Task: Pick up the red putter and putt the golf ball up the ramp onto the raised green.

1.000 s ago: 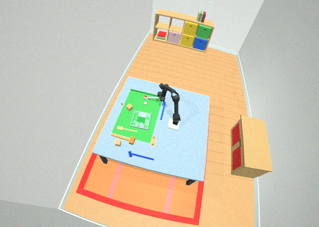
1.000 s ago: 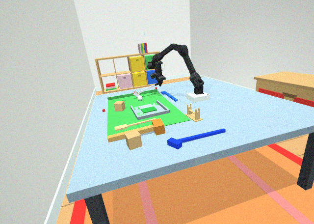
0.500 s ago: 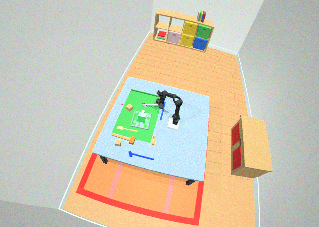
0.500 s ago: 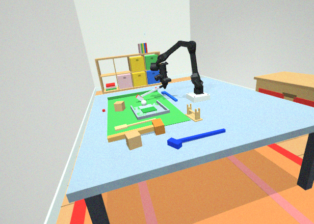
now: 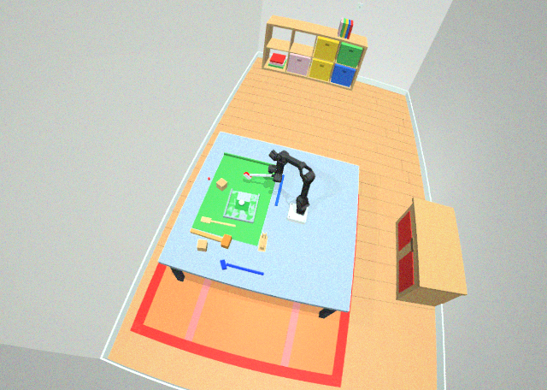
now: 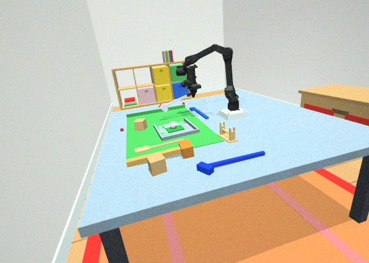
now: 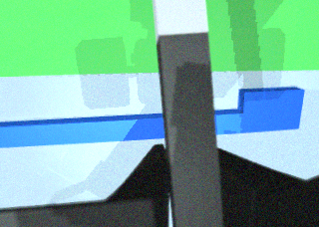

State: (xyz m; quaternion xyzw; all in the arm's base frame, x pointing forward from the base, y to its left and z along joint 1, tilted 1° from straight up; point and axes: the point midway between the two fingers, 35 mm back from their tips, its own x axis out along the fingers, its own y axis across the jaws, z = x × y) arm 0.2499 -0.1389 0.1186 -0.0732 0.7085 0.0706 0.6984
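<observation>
My gripper tip is 120 mm short of the red putter and 30 mm to the right of it. Also, from my gripper tip: wooden rack 480 mm to the left, 90 mm below, 90 mm behind; white golf ball 250 mm to the left, 180 mm ahead, 100 mm below; green mat 230 mm ahead, 180 mm to the left, 130 mm below.
</observation>
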